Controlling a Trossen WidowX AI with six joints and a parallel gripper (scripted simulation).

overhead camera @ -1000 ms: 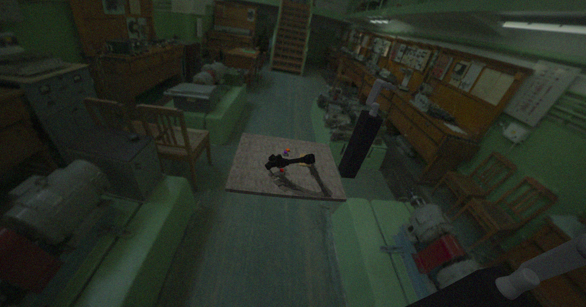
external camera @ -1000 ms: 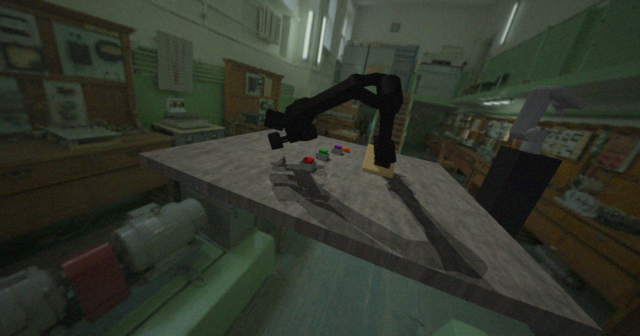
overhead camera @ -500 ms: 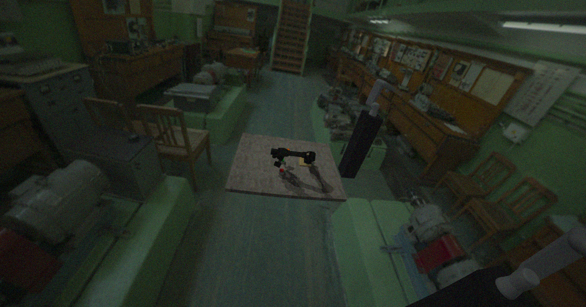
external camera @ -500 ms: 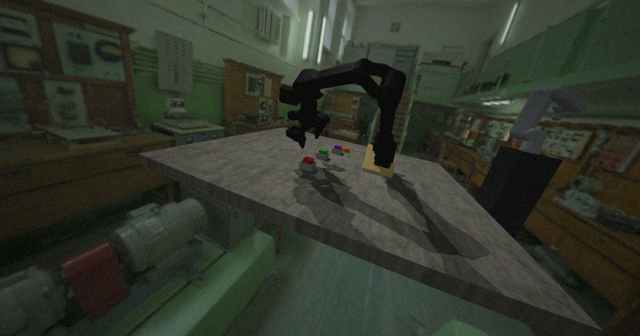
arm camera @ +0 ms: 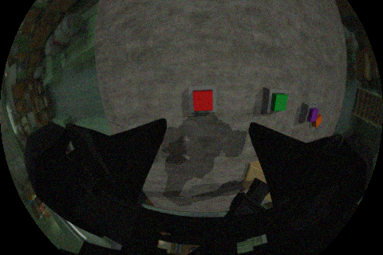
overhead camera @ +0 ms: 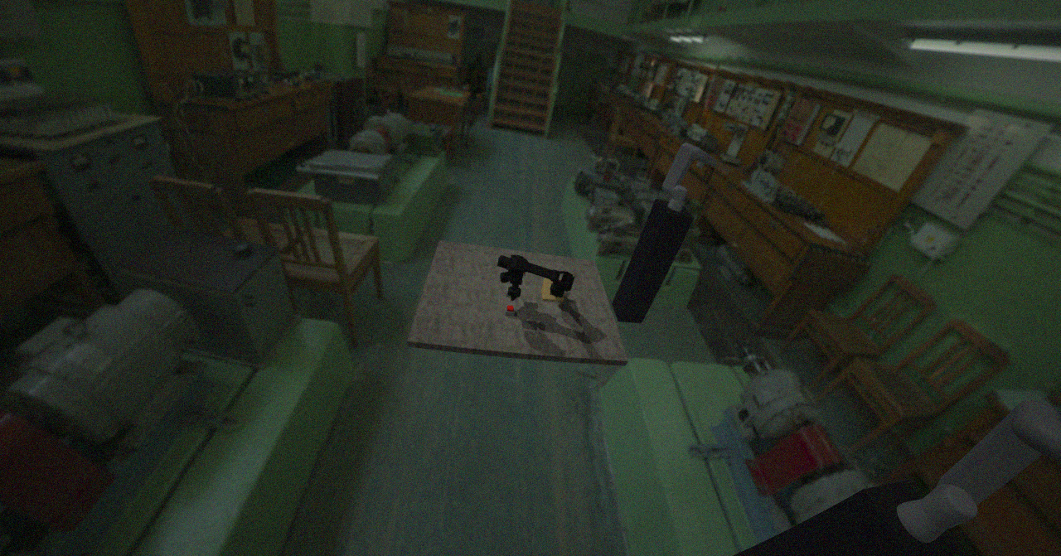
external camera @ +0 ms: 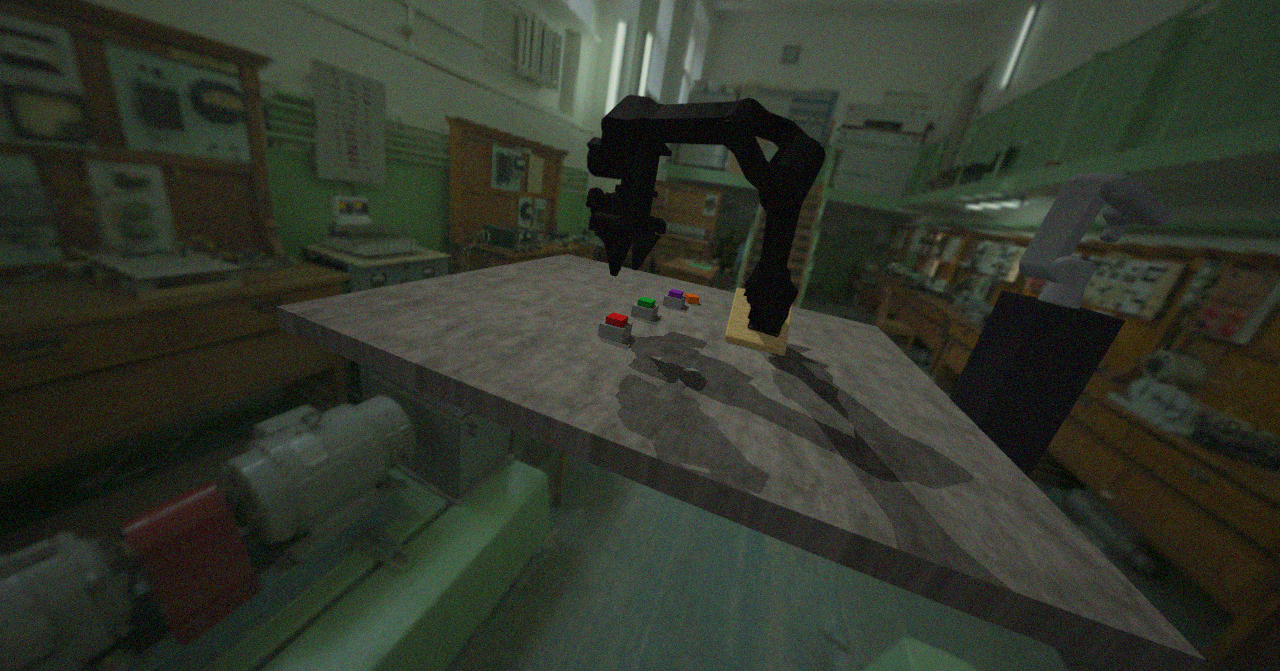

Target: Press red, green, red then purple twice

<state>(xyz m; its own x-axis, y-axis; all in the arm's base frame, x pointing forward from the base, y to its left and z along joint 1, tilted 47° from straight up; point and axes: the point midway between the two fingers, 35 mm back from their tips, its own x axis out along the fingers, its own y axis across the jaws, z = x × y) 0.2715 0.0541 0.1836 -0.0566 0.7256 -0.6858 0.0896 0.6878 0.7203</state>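
The red button is 90 mm below my gripper tip. Also, from my gripper tip: green button 10 mm behind, 150 mm to the right, 90 mm below; then orange block 70 mm behind, 370 mm to the right, 110 mm below; then purple button 40 mm behind, 290 mm to the right, 90 mm below.
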